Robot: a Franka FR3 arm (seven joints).
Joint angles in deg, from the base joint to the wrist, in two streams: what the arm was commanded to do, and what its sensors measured. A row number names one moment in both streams.
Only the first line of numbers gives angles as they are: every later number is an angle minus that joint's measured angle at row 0.
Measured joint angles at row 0: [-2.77 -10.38 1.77 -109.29 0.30 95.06 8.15]
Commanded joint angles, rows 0 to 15: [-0.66 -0.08 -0.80 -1.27 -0.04 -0.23 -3.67]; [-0.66 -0.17 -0.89 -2.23 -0.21 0.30 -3.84]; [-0.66 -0.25 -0.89 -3.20 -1.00 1.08 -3.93]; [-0.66 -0.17 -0.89 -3.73 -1.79 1.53 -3.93]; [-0.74 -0.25 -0.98 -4.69 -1.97 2.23 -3.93]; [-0.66 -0.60 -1.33 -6.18 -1.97 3.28 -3.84]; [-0.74 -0.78 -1.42 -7.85 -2.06 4.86 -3.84]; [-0.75 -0.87 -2.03 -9.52 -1.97 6.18 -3.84]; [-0.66 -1.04 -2.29 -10.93 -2.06 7.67 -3.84]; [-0.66 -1.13 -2.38 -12.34 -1.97 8.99 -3.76]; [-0.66 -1.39 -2.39 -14.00 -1.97 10.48 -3.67]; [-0.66 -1.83 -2.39 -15.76 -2.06 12.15 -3.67]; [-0.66 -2.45 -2.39 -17.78 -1.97 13.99 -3.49]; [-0.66 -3.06 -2.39 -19.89 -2.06 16.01 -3.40]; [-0.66 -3.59 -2.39 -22.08 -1.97 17.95 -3.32]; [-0.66 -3.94 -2.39 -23.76 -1.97 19.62 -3.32]
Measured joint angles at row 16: [-0.06 -0.06 -2.73 -16.14 -1.55 13.74 -2.95]
